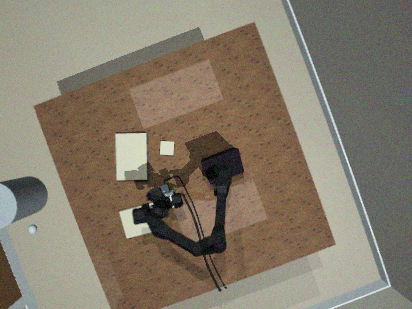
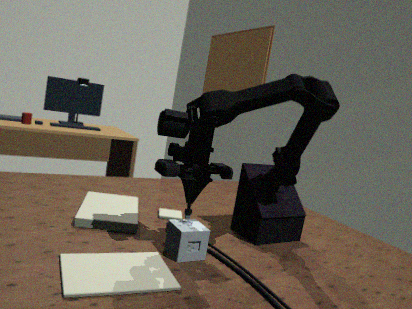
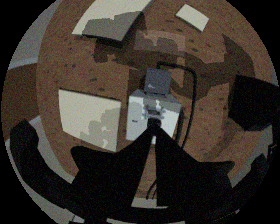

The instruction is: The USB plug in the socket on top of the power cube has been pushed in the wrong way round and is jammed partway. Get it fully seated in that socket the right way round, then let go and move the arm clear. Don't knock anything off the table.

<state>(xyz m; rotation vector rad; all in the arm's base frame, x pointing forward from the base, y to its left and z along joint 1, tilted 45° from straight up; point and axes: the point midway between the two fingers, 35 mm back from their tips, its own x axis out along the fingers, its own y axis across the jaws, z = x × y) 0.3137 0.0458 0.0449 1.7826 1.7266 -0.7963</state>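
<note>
Now: gripper tip 20 mm above the USB plug. From my gripper tip the other things lie so: thin cream sheet: 190 mm ahead, 120 mm below, 70 mm to the left; then cream tile: 240 mm to the right, 120 mm below, 80 mm behind; then thick cream slab: 270 mm to the right, 110 mm below, 110 mm ahead.
</note>
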